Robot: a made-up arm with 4 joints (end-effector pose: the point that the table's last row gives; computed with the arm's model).
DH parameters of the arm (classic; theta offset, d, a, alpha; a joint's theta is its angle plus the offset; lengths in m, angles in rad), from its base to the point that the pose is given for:
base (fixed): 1.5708 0.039 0 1.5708
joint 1: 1.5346 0 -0.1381 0
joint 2: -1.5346 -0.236 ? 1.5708
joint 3: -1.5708 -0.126 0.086 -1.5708
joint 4: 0 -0.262 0.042 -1.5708
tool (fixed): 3.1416 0.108 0 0
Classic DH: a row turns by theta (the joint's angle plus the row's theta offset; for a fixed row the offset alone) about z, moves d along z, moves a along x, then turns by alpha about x.
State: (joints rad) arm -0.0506 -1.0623 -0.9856 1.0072
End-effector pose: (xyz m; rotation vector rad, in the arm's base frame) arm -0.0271 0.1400 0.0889 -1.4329 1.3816 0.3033
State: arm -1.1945 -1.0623 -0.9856 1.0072
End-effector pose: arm -0.0271 0.1034 -0.0678 -2.3180 1.6224 -0.6030
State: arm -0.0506 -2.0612 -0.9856 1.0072
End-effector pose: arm -0.0271 0.2279 -0.1249 -2.2139 1.6096 -0.4687
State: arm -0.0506 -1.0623 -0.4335 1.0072
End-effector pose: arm -0.1415 0.1020 0.1660 -1.2161 1.1255 -0.2004
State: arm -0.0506 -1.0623 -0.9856 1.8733
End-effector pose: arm -0.0012 0.0807 0.0163 -1.6386 2.0525 -0.3741
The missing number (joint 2, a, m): 0.058
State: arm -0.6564 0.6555 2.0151 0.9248
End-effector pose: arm -0.4618 0.1052 0.1571 0.9205 0.5808 -1.8481
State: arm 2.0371 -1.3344 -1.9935 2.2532
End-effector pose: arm -0.0070 0.2102 0.2869 -1.5409 0.8202 1.2383
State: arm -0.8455 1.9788 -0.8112 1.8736
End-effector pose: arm -0.0256 -0.2706 -0.0835 0.0549 1.1431 1.3618
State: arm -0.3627 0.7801 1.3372 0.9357
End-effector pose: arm -0.4964 -0.1255 0.1248 0.9597 1.0565 -1.0728
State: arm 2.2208 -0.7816 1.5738 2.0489
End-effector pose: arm -0.4981 0.0042 0.1628 -2.0329 -2.0310 -0.3526
